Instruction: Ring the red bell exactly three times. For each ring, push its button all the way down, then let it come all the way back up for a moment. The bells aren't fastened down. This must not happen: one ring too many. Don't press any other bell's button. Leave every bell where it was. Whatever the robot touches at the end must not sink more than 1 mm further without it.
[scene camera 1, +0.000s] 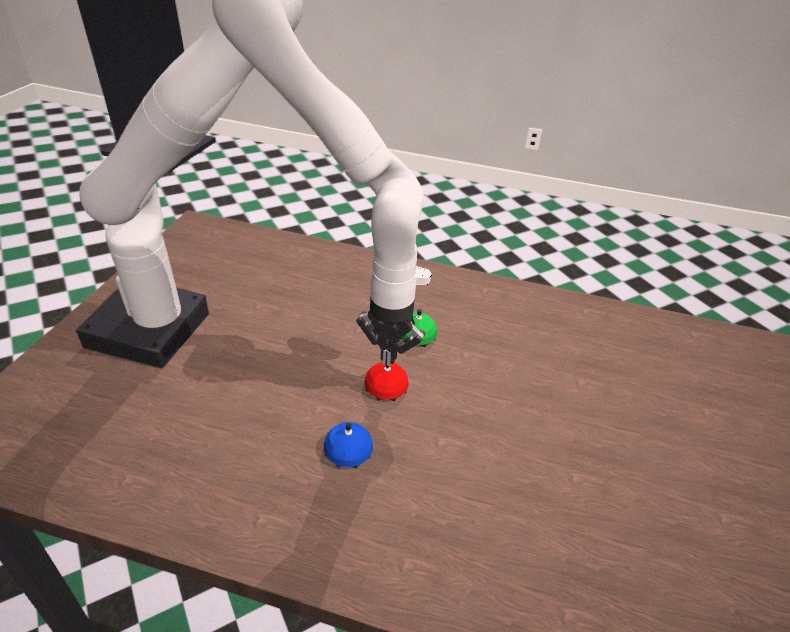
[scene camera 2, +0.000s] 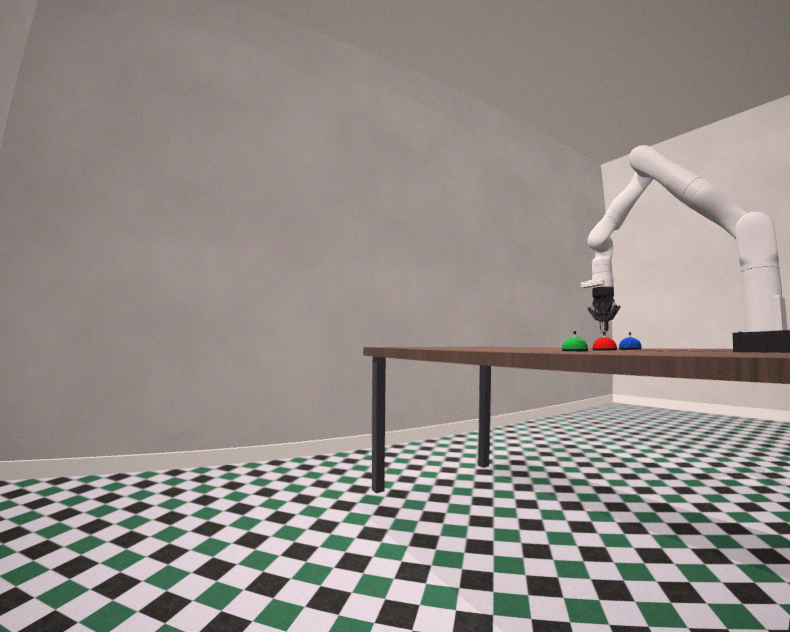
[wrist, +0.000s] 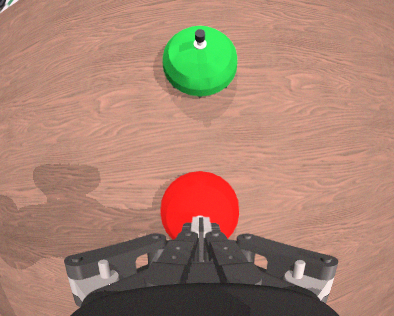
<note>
I see my gripper (scene camera 1: 388, 362), a red bell (scene camera 1: 383, 383), a green bell (wrist: 194, 64) and a blue bell (scene camera 1: 348, 444).
The red bell also shows in the wrist view (wrist: 199, 193). My gripper shows as well in scene camera 2 (scene camera 2: 604, 332) and in the wrist view (wrist: 200, 228). The wrist view misses the blue bell: it is out of frame.
</note>
